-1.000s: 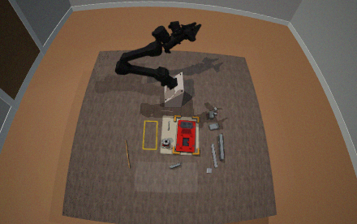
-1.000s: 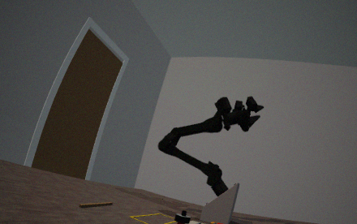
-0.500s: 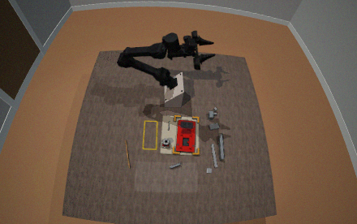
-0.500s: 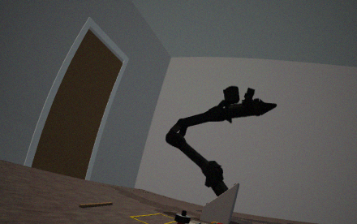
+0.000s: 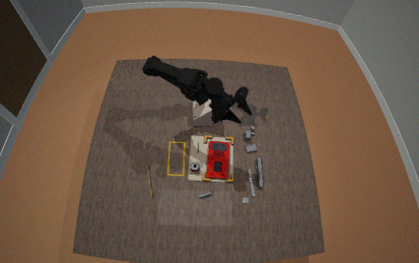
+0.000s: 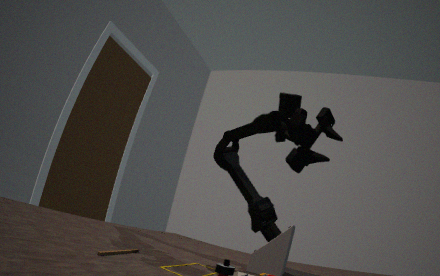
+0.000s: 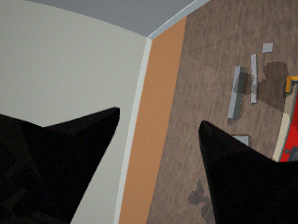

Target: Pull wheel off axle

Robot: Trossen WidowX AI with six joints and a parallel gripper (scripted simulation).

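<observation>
My gripper tip is now 7 cm short of the grey wheel, 19 cm to the left of it and 32 cm above it.
</observation>
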